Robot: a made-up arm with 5 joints.
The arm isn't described. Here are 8 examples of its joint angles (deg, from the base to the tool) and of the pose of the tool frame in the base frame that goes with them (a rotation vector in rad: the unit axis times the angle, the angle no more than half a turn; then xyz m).
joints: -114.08 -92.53 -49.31 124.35 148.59
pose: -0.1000 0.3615 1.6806 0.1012 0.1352 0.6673
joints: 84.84 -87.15 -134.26 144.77 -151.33
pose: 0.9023 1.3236 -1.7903 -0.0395 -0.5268 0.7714
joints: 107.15 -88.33 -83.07 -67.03 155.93
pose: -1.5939 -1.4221 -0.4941 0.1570 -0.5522 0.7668
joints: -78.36 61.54 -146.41 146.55 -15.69
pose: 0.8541 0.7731 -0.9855 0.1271 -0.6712 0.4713
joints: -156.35 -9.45 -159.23 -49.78 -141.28
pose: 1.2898 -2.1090 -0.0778 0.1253 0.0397 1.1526
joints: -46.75 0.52 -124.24 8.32 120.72
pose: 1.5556 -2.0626 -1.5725 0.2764 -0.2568 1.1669
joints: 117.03 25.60 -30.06 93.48 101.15
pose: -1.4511 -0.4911 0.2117 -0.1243 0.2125 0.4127
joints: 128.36 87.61 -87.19 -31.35 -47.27
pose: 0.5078 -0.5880 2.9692 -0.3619 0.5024 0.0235
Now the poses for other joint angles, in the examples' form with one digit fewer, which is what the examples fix.
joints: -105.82 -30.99 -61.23 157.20 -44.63
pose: 1.175 0.306 -0.942 -0.037 -0.092 0.776
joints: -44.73 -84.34 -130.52 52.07 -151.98
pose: -2.894 0.432 0.327 -0.474 0.479 0.862
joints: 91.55 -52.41 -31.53 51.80 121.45
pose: 0.570 0.172 -0.505 -0.015 0.127 0.727
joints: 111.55 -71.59 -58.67 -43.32 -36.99
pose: 1.880 -2.470 0.212 0.128 -0.238 0.962
